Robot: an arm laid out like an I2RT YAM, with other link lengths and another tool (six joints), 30 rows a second.
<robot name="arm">
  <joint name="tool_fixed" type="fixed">
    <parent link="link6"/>
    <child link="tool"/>
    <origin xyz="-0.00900 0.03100 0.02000" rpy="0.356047 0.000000 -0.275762"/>
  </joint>
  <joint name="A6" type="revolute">
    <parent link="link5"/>
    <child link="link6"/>
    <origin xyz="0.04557 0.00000 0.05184" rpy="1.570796 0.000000 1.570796"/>
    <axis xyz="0 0 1"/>
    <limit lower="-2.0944" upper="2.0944"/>
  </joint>
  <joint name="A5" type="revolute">
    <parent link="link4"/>
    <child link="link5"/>
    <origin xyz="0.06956 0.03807 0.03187" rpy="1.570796 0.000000 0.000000"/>
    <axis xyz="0 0 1"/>
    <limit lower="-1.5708" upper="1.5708"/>
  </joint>
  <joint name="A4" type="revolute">
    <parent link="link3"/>
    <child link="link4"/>
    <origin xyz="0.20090 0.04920 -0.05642" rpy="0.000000 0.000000 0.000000"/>
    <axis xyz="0 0 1"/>
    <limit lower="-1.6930" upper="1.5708"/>
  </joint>
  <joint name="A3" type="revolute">
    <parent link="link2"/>
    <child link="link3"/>
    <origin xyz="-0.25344 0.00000 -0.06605" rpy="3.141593 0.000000 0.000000"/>
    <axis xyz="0 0 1"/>
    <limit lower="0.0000" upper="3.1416"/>
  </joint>
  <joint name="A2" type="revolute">
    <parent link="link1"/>
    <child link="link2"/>
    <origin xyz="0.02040 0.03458 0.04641" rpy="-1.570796 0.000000 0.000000"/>
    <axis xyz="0 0 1"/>
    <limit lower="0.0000" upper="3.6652"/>
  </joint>
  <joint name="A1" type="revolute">
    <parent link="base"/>
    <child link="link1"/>
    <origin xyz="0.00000 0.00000 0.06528" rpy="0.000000 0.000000 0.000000"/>
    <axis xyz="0 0 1"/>
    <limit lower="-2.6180" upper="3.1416"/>
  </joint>
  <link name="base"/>
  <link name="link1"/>
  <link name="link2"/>
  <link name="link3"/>
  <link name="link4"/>
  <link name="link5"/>
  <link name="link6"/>
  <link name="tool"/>
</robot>
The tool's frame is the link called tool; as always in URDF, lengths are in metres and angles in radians.
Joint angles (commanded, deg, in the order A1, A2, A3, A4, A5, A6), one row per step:
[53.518 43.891 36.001 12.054 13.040 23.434]
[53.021 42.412 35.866 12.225 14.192 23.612]
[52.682 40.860 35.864 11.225 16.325 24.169]
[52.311 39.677 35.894 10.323 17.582 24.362]
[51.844 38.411 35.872 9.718 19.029 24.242]
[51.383 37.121 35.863 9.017 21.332 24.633]
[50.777 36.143 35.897 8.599 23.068 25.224]
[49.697 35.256 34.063 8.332 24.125 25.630]
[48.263 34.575 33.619 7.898 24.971 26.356]
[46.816 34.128 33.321 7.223 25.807 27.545]
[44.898 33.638 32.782 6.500 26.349 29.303]
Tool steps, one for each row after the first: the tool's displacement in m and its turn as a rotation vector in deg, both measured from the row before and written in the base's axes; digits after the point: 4 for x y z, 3 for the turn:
[-0.0002 -0.0051 0.0038 1.410 -0.714 -1.630]
[-0.0003 -0.0060 0.0020 1.012 0.182 -2.405]
[-0.0004 -0.0047 0.0012 0.488 0.033 -1.600]
[-0.0001 -0.0053 0.0016 0.511 -0.322 -1.917]
[0.0004 -0.0059 0.0016 0.972 0.076 -2.697]
[0.0006 -0.0049 0.0018 1.129 0.097 -2.248]
[0.0017 -0.0043 -0.0094 -0.481 1.065 -2.077]
[0.0020 -0.0048 -0.0018 0.577 0.504 -2.193]
[0.0021 -0.0043 -0.0019 0.774 0.870 -2.152]
[0.0024 -0.0049 -0.0032 1.134 1.167 -2.291]

